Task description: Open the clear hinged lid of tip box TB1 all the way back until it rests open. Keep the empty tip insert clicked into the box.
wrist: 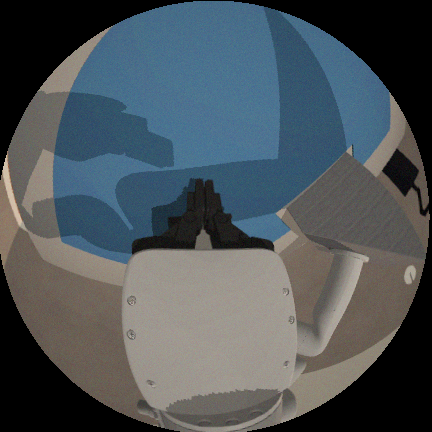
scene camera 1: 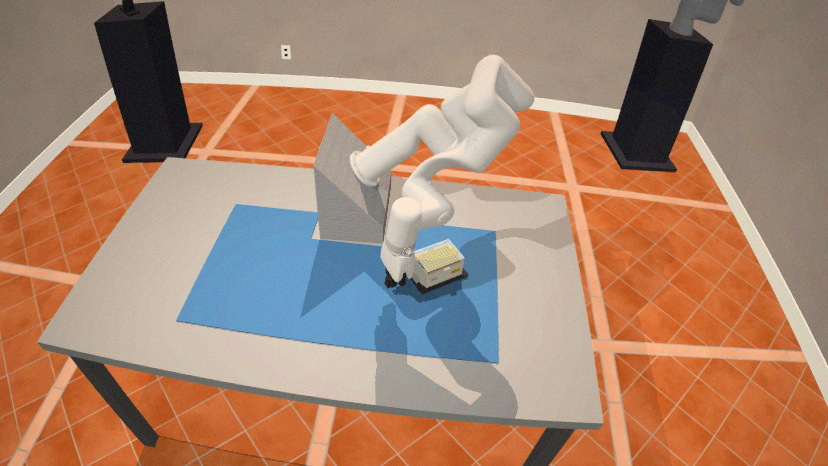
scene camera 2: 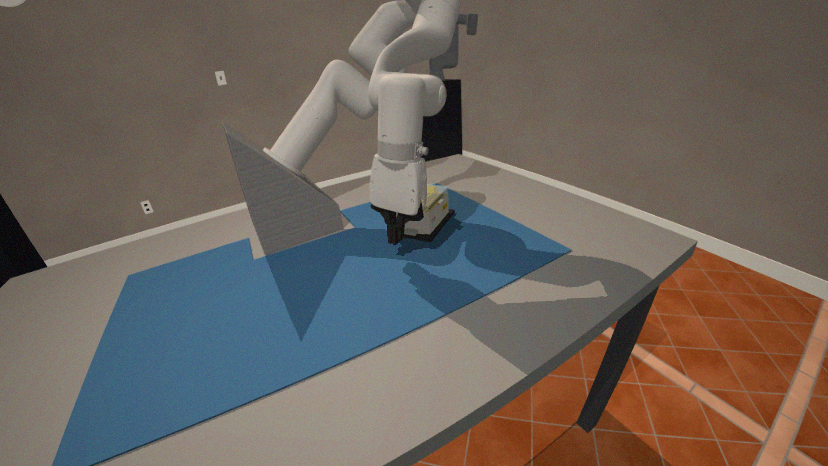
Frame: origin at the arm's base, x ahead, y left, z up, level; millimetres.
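Where they show: gripper, fingertip midpoint: (wrist: 202, 190) (scene camera 1: 390, 284) (scene camera 2: 395, 241); arm's base, origin of the base link: (wrist: 349, 253) (scene camera 1: 363, 169) (scene camera 2: 283, 164).
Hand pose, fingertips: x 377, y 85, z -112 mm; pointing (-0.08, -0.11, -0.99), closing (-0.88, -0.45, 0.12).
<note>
Things, the pixels of their top centre, and the offset from my fingertips. "spot": a spot on its surface instead. Level surfaces: height alone.
- Tip box TB1, middle of its top: (scene camera 2: 421, 193) (scene camera 1: 438, 254) dz +40, dx -79, dy +134 mm
- black base, surface spot: (scene camera 2: 427, 236) (scene camera 1: 422, 289) spot: dz -30, dx -11, dy +90 mm
- blue mat, its level: dz -38 mm
- grey table, its level: dz -41 mm
Tip box TB1 (scene camera 1: 444, 276) (scene camera 2: 435, 219) is a white box on a black base (scene camera 1: 424, 288) (scene camera 2: 427, 236), upright on the blue mat. Its yellow gridded insert (scene camera 1: 439, 258) sits level in the top. Clear lid edges (scene camera 1: 449, 244) show around the insert; the lid looks down over it, but its exact angle is hard to tell. My gripper (scene camera 1: 395, 282) (scene camera 2: 394, 240) (wrist: 202, 190) is shut and empty, pointing down low over the mat beside the box's left end. Its body hides part of the box; whether they touch is unclear. The box does not show in the wrist view.
The blue mat (scene camera 1: 249, 277) (scene camera 2: 231, 370) (wrist: 225, 75) lies on the grey table (scene camera 1: 133, 248) (scene camera 2: 347, 422). The grey wedge mount (scene camera 1: 347, 208) (scene camera 2: 283, 214) (wrist: 360, 205) of the arm stands behind and left of the gripper. Black pedestals (scene camera 1: 141, 86) (scene camera 1: 657, 98) stand beyond the table.
</note>
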